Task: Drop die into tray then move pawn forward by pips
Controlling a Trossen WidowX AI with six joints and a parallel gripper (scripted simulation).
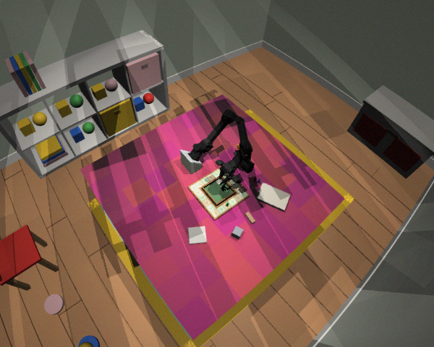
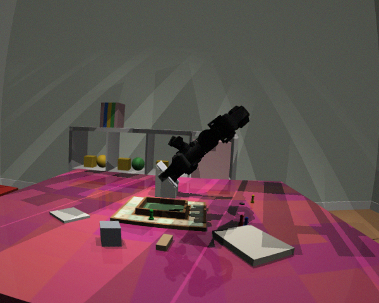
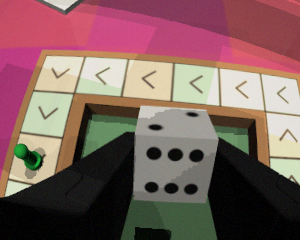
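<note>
Now: the white die right at my gripper tip. From my gripper tip the other things lie so: green dice tray (12 cm below, 1 cm to the left); then tan block (26 cm ahead, 12 cm below, 6 cm to the left); then green pawn (11 cm ahead, 10 cm below, 1 cm to the right).
</note>
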